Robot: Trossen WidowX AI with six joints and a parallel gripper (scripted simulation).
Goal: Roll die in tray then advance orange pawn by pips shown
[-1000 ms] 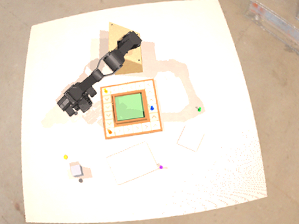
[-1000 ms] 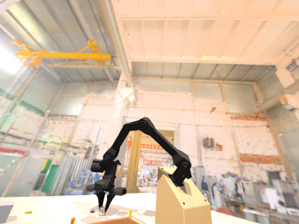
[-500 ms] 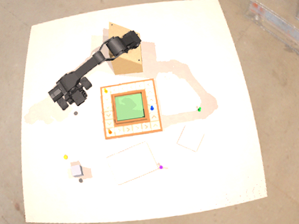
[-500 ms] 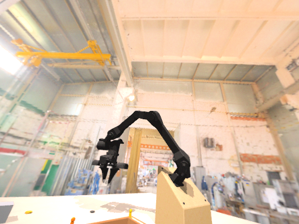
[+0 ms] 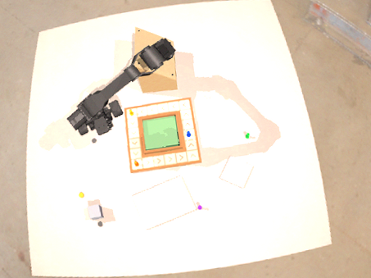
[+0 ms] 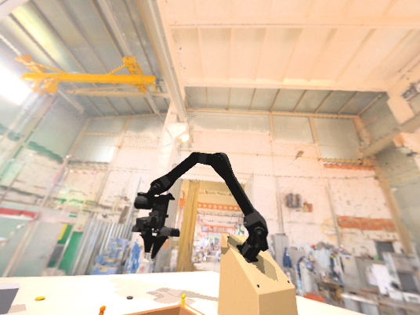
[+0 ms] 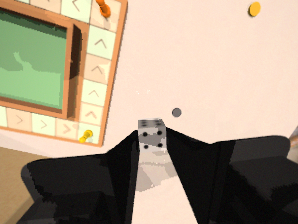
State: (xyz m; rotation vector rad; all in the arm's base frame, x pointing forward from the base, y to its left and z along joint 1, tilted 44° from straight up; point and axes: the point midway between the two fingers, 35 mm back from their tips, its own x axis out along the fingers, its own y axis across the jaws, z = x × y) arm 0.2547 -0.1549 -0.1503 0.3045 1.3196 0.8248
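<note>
Now: the orange pawn 130 mm ahead of my gripper tip, 110 mm to the left of it and 100 mm below it. The rest, counted from my gripper tip: white die: right at my gripper tip; then yellow pawn: 90 mm behind, 100 mm to the left, 100 mm below; then green tray: 20 mm ahead, 220 mm to the left, 120 mm below.
</note>
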